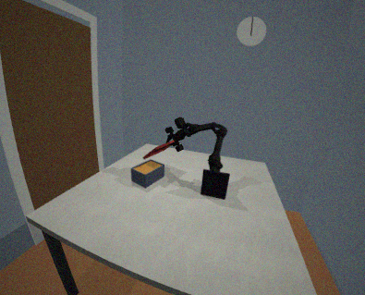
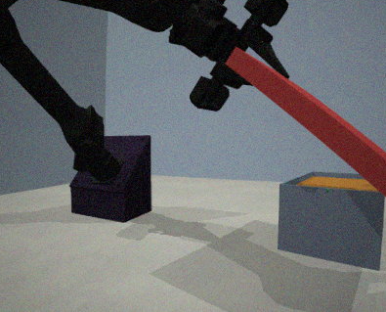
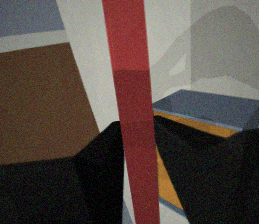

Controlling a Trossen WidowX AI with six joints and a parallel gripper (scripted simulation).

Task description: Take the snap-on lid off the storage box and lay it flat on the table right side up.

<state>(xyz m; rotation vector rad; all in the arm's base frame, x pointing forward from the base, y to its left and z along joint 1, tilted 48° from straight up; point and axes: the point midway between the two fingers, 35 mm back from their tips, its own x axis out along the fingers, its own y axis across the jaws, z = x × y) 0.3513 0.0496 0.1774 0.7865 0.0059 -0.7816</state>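
The red lid is 6 cm ahead of my gripper tip, 2 cm to the right of it and 5 cm below it. Also, from my gripper tip: storage box: 8 cm ahead, 14 cm to the left, 19 cm below.
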